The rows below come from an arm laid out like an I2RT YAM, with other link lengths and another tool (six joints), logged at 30 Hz.
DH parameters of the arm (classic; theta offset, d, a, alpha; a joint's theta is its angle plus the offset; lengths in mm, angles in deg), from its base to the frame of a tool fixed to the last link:
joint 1: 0 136.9 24 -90
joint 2: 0 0 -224.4 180
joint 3: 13.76 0 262.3 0
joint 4: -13.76 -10 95.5 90
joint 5: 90 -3.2 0 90
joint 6: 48.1 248.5 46 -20.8
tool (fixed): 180 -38.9 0 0
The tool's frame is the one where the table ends.
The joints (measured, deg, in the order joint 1, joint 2, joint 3, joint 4, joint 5, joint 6), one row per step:
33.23, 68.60, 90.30, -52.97, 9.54, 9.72
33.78, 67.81, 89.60, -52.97, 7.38, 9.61
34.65, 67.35, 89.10, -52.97, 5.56, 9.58
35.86, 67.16, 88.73, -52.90, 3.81, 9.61
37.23, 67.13, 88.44, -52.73, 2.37, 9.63
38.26, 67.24, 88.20, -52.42, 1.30, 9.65
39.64, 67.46, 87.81, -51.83, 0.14, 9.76
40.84, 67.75, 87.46, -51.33, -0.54, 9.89
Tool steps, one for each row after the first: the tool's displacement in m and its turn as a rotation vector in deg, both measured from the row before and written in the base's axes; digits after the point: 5 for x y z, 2 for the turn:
-0.00640, 0.00950, -0.00168, 0.90, 0.51, 2.45
-0.00647, 0.01078, -0.00198, 0.73, 0.55, 2.44
-0.00709, 0.01305, -0.00229, 0.70, 0.63, 2.69
-0.00703, 0.01319, -0.00204, 0.56, 0.53, 2.59
-0.00486, 0.01029, -0.00175, 0.43, 0.38, 1.93
-0.00597, 0.01318, -0.00253, 0.53, 0.45, 2.31
-0.00479, 0.01042, -0.00290, 0.27, 0.41, 1.71

